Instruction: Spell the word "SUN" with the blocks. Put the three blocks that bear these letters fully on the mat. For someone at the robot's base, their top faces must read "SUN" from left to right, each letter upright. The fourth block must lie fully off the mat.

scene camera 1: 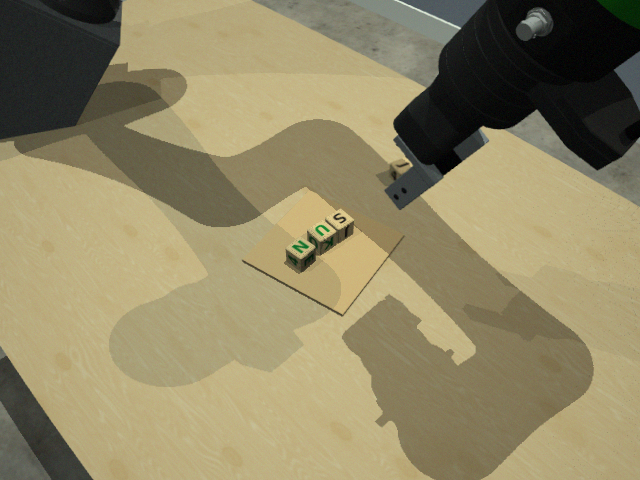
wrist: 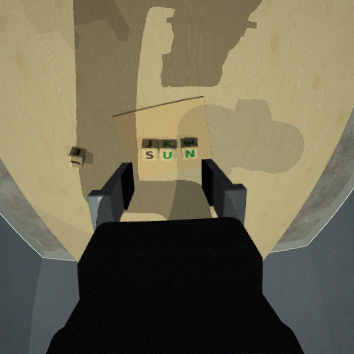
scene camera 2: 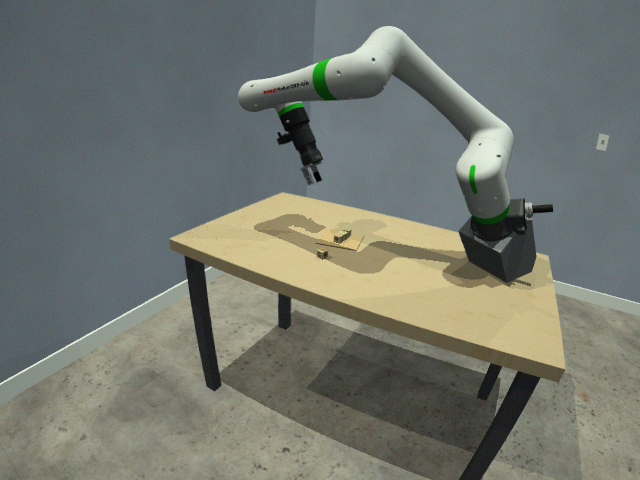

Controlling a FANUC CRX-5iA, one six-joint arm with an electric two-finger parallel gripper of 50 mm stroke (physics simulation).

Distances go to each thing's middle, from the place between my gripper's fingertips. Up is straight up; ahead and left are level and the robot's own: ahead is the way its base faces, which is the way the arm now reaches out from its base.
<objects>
I see the mat (scene camera 1: 337,277) 180 mm below my hand, 110 mm behind it and 10 mm to the right of it.
</objects>
